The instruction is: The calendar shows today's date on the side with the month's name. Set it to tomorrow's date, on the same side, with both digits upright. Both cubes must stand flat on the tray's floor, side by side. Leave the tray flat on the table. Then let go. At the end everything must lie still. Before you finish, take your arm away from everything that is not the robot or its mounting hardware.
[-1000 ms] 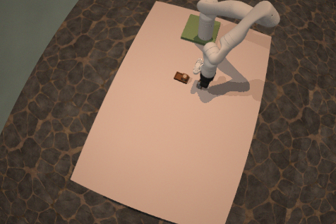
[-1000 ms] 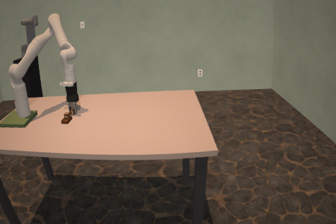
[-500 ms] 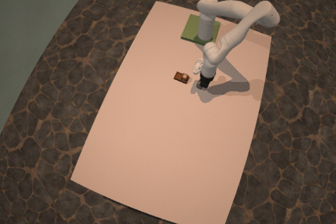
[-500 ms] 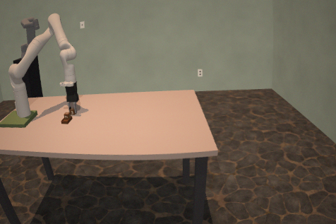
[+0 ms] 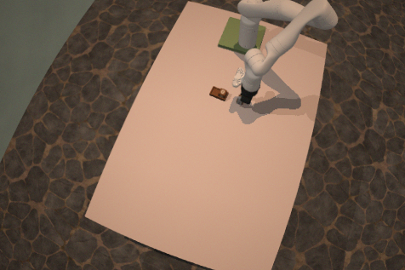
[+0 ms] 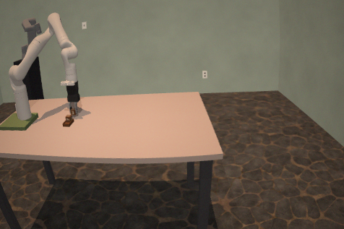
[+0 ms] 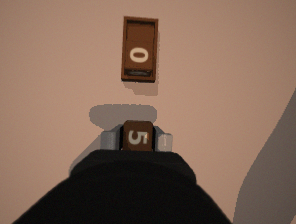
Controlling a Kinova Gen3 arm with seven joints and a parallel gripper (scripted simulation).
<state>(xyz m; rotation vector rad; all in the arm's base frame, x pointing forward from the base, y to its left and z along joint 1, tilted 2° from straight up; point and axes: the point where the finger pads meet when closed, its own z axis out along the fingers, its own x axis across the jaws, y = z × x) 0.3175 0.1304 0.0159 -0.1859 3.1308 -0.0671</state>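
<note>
Right now the brown cube is 10 mm ahead of my hand, 90 mm to the right of it and 20 mm below it. Also, from my hand: brown tray (10 mm ahead, 110 mm to the right, 30 mm below).
</note>
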